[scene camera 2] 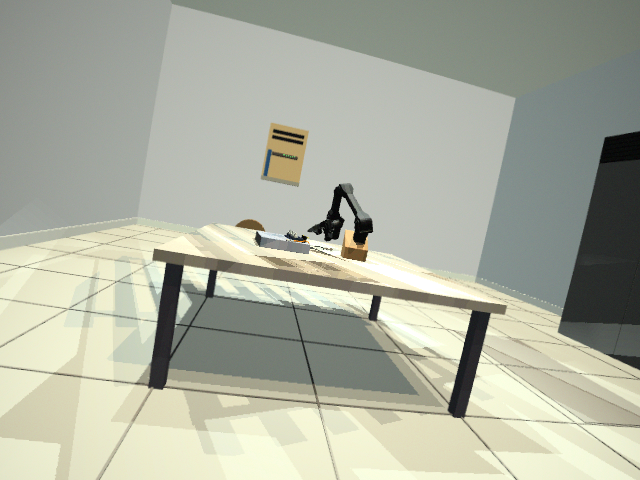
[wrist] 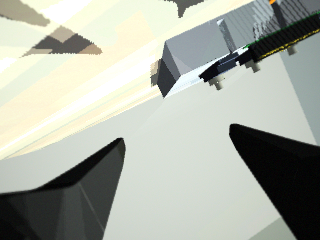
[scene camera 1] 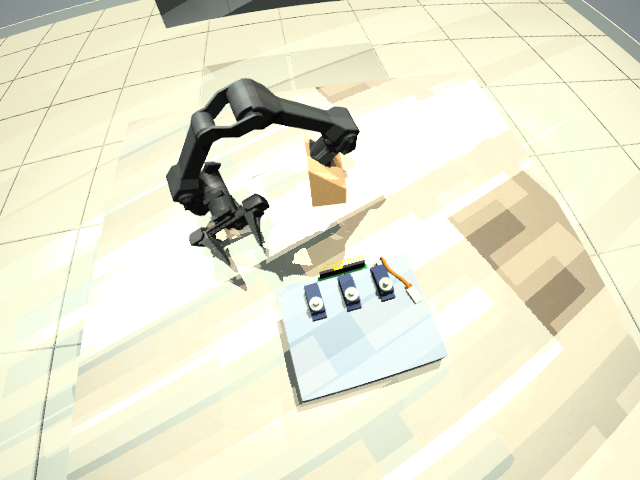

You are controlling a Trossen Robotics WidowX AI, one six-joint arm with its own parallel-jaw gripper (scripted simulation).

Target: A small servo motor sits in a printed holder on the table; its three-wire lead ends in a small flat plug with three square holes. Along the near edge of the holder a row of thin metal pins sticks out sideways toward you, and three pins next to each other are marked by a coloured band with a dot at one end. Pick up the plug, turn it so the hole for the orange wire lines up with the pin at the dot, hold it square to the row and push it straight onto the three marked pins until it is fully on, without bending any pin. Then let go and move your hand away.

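Observation:
Gripper (scene camera 1: pixel 245 255), (wrist: pixel 175 136): open, holds nothing. Also present: a holder (scene camera 1: pixel 348 349).

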